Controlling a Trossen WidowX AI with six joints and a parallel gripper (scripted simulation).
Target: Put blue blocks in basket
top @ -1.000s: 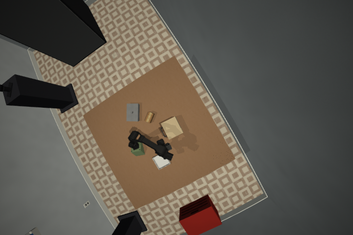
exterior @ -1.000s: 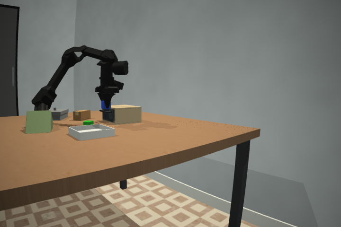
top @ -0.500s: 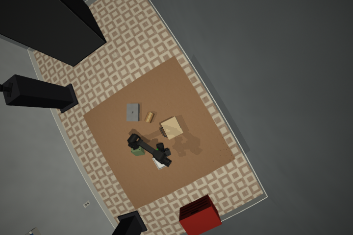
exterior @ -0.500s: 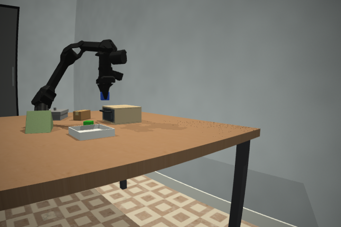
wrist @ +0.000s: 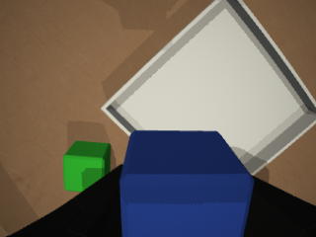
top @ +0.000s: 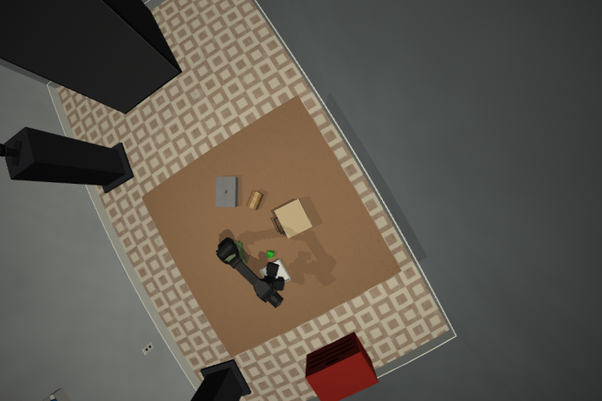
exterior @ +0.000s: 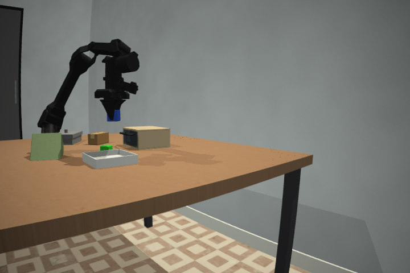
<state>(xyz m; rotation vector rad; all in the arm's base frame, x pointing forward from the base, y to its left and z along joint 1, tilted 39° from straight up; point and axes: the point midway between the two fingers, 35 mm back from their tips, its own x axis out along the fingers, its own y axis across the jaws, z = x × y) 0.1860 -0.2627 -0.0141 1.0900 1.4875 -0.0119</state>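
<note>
The white basket lies 3 cm behind my hand, 4 cm to the right of it and 16 cm below it. The rest, counted from my hand: brown box: 5 cm ahead, 44 cm to the left, 14 cm below; grey lidded box: 9 cm behind, 56 cm to the left, 12 cm below; tan drawer unit: 24 cm ahead, 24 cm to the left, 13 cm below.
</note>
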